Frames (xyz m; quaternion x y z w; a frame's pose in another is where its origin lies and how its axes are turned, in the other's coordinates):
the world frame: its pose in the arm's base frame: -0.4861 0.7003 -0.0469 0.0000 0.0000 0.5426 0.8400
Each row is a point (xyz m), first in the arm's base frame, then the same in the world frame.
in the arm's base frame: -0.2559 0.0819 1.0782
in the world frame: -0.4691 -0.4641 1.1251
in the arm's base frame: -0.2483 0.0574 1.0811
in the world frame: -0.4883 -0.4811 1.1280
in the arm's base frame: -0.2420 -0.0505 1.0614
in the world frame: -0.5840 -0.5312 1.1083
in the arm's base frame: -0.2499 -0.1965 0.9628
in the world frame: -0.7204 -0.5841 1.0097
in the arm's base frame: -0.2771 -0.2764 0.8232
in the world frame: -0.8044 -0.5921 0.8701
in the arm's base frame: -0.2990 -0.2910 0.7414
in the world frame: -0.8267 -0.5782 0.7883
